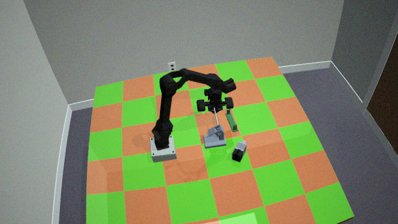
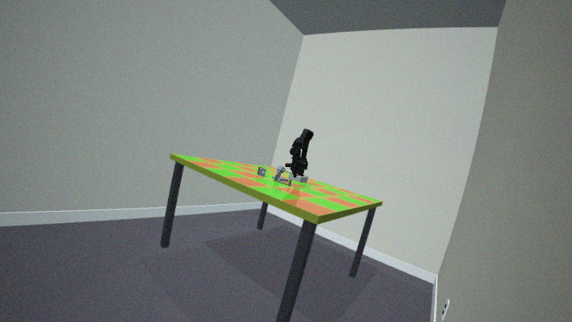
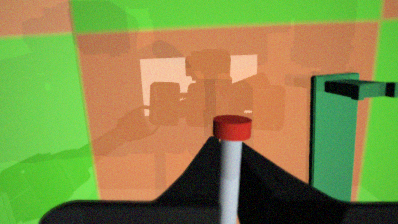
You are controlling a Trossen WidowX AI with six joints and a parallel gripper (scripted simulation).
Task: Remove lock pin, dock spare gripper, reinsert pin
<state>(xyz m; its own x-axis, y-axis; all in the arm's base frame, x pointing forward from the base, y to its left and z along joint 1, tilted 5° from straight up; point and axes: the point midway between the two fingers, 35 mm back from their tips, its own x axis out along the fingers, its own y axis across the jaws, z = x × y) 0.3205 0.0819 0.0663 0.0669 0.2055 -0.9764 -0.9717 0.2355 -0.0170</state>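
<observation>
My gripper tip is now 80 mm short of the dark green strip, 50 mm to the left of it and 30 mm above it. Also, from my gripper tip: grey mount (140 mm to the right, 40 mm behind, 10 mm below); spare gripper (260 mm to the right, 30 mm below, 30 mm ahead).
</observation>
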